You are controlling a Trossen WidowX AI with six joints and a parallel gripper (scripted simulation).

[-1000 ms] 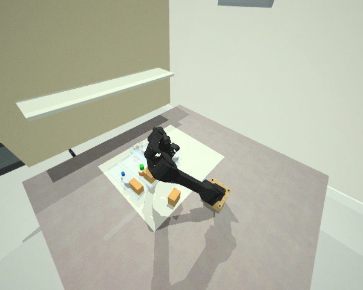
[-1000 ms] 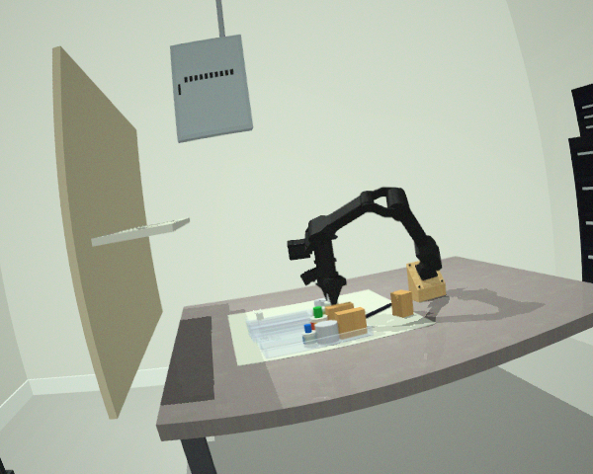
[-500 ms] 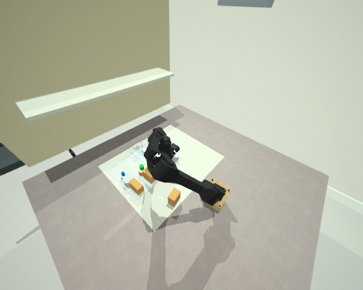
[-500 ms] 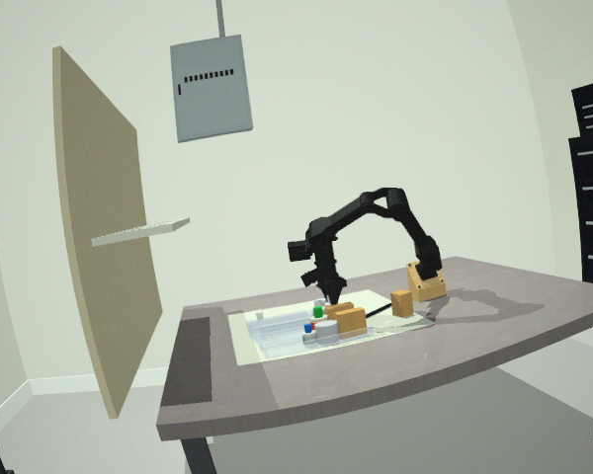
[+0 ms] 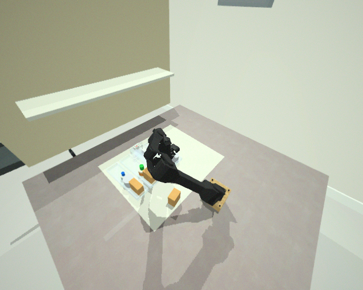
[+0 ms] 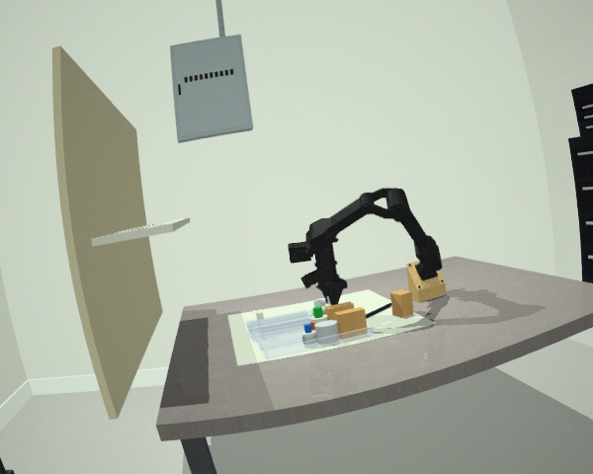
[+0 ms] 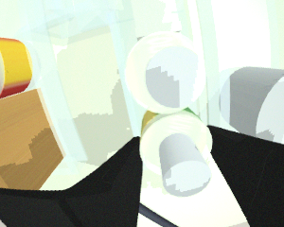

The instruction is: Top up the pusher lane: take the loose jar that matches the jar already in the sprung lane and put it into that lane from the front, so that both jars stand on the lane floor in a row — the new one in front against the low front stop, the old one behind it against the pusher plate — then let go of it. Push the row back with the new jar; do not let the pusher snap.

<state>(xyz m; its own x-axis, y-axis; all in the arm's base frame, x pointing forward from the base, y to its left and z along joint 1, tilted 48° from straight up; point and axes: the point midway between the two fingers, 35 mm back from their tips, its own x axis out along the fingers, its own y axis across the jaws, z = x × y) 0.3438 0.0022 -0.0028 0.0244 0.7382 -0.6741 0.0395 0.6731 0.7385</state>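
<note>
Now: gripper tip 150 mm short of the clear lane tray, 20 mm to the right of it and 20 mm above it.
</note>
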